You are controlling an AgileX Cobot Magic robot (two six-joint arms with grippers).
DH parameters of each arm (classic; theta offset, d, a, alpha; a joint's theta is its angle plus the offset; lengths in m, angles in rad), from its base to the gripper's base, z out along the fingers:
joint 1: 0 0.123 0 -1.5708
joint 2: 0.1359 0 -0.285 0
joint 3: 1.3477 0 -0.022 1.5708
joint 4: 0 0.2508 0 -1.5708
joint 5: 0 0 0.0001 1.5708
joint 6: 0 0.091 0 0
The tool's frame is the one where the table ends.
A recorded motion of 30 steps. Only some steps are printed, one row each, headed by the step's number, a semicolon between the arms.
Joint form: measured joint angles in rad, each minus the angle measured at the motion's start. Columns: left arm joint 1, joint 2, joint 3, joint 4, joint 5, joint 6; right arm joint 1, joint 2, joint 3, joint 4, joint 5, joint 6.
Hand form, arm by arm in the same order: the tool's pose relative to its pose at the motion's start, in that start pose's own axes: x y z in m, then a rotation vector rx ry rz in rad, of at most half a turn. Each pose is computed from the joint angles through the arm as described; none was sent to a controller.
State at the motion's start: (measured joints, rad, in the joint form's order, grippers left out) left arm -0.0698 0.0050 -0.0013 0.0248 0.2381 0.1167; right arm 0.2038 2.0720 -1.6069 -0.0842 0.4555 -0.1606
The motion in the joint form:
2: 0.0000 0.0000 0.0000 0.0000 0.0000 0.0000; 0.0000 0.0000 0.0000 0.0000 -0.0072 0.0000
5: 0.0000 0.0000 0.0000 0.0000 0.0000 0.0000; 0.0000 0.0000 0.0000 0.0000 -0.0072 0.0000
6: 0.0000 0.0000 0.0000 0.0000 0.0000 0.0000; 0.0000 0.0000 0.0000 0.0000 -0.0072 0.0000
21: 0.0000 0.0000 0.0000 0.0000 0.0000 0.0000; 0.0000 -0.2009 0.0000 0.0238 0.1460 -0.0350
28: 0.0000 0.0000 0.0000 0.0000 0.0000 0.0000; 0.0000 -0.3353 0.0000 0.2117 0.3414 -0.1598
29: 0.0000 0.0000 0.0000 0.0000 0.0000 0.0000; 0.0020 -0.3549 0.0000 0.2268 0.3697 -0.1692
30: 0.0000 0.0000 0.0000 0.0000 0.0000 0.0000; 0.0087 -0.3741 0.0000 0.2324 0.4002 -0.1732
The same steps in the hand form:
2: 0.0000 0.0000 0.0000 0.0000 0.0000 0.0000; -0.0006 -0.0001 0.0000 0.0012 -0.0071 0.0000
5: 0.0000 0.0000 0.0000 0.0000 0.0000 0.0000; -0.0006 -0.0001 0.0000 0.0012 -0.0071 0.0000
6: 0.0000 0.0000 0.0000 0.0000 0.0000 0.0000; -0.0006 -0.0001 0.0000 0.0012 -0.0071 0.0000
21: 0.0000 0.0000 0.0000 0.0000 0.0000 0.0000; -0.0273 -0.0095 -0.0850 0.0102 -0.0534 -0.0072
28: 0.0000 0.0000 0.0000 0.0000 0.0000 0.0000; -0.0304 -0.0008 -0.1443 -0.1254 -0.0263 0.0053
29: 0.0000 0.0000 0.0000 0.0000 0.0000 0.0000; -0.0303 0.0009 -0.1531 -0.1416 -0.0223 0.0024
30: 0.0000 0.0000 0.0000 0.0000 0.0000 0.0000; -0.0300 0.0040 -0.1618 -0.1554 -0.0145 -0.0056

